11 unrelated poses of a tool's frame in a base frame.
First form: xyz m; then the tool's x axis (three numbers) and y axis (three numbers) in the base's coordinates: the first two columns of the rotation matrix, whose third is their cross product.
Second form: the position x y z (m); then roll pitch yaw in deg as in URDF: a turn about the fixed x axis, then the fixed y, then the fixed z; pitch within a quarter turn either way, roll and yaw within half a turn. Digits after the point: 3 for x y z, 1 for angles.
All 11 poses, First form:
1: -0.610 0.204 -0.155 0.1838 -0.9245 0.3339 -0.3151 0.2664 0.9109
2: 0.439 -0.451 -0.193 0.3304 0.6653 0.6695 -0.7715 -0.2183 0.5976
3: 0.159 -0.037 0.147 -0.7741 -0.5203 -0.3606 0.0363 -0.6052 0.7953
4: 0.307 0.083 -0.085 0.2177 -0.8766 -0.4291 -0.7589 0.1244 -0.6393
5: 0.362 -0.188 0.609 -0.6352 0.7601 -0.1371 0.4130 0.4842 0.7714
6: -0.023 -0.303 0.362 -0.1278 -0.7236 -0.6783 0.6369 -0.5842 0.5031
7: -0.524 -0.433 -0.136 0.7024 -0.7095 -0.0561 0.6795 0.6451 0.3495
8: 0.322 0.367 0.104 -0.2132 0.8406 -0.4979 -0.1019 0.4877 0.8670
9: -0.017 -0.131 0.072 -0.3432 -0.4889 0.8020 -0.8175 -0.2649 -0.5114
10: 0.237 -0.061 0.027 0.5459 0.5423 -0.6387 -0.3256 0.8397 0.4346
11: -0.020 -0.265 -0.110 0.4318 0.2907 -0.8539 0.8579 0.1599 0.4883
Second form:
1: -0.610 0.204 -0.155 104.9 -19.5 -78.8
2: 0.439 -0.451 -0.193 53.6 -42.0 63.6
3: 0.159 -0.037 0.147 58.5 21.1 -146.1
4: 0.307 0.083 -0.085 -135.0 25.4 -76.1
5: 0.362 -0.188 0.609 128.9 7.9 129.9
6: -0.023 -0.303 0.362 43.2 42.7 -100.0
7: -0.524 -0.433 -0.136 20.5 3.2 -45.3
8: 0.322 0.367 0.104 91.2 29.9 104.2
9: -0.017 -0.131 0.072 -121.1 -53.3 -125.1
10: 0.237 -0.061 0.027 34.4 39.7 44.8
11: -0.020 -0.265 -0.110 110.3 58.6 33.9
